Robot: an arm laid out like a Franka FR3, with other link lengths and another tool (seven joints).
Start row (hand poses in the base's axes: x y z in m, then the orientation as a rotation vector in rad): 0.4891, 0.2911, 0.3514, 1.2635, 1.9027, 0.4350
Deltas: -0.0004, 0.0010, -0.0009, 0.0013, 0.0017, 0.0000; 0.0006, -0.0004, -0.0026, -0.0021, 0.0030, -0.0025; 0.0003, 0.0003, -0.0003, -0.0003, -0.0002, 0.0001; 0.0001, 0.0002, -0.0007, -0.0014, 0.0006, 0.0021; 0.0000, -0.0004, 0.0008, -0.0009, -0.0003, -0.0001; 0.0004, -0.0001, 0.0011, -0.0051, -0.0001, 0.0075; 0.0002, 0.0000, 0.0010, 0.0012, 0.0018, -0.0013; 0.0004, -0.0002, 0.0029, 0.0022, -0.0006, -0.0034; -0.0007, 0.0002, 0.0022, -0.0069, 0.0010, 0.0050; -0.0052, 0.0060, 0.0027, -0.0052, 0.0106, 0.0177; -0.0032, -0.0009, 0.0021, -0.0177, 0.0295, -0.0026; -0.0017, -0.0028, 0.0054, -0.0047, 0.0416, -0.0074; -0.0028, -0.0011, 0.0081, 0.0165, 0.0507, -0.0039
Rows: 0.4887, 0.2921, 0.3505, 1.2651, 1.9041, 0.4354; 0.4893, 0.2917, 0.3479, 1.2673, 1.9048, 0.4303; 0.4896, 0.2920, 0.3476, 1.2669, 1.9047, 0.4302; 0.4897, 0.2922, 0.3469, 1.2644, 1.9067, 0.4296; 0.4897, 0.2918, 0.3477, 1.2638, 1.9064, 0.4288; 0.4901, 0.2917, 0.3488, 1.2537, 1.9116, 0.4276; 0.4903, 0.2917, 0.3498, 1.2564, 1.9122, 0.4271; 0.4907, 0.2915, 0.3527, 1.2606, 1.9093, 0.4279; 0.4900, 0.2917, 0.3549, 1.2520, 1.9136, 0.4230; 0.4848, 0.2977, 0.3576, 1.2371, 1.9348, 0.4211; 0.4816, 0.2968, 0.3597, 1.2408, 1.9575, 0.3856; 0.4799, 0.2940, 0.3651, 1.2620, 1.9872, 0.3539; 0.4771, 0.2929, 0.3732, 1.2968, 2.0280, 0.3401
